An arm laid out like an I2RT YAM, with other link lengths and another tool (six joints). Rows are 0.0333 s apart.
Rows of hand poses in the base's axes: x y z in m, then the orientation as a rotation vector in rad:
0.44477, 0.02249, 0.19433, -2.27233, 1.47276, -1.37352
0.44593, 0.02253, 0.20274, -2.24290, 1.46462, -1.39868
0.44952, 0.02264, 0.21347, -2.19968, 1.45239, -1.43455
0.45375, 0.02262, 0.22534, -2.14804, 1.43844, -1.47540
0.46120, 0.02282, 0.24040, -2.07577, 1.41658, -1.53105
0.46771, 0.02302, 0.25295, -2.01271, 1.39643, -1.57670
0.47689, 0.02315, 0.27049, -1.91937, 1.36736, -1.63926
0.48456, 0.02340, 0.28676, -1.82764, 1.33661, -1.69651
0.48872, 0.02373, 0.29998, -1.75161, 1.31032, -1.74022
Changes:
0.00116, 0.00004, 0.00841, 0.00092, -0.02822, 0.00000
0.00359, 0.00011, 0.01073, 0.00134, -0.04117, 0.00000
0.00423, -0.00002, 0.01187, 0.00183, -0.04841, -0.00066
0.00745, 0.00020, 0.01506, 0.00166, -0.06789, -0.00017
0.00651, 0.00020, 0.01255, 0.00163, -0.05872, 0.00025
0.00918, 0.00013, 0.01754, 0.00308, -0.08540, -0.00061
0.00767, 0.00025, 0.01627, 0.00269, -0.08350, 0.00000
0.00416, 0.00033, 0.01322, 0.00256, -0.06861, 0.00020

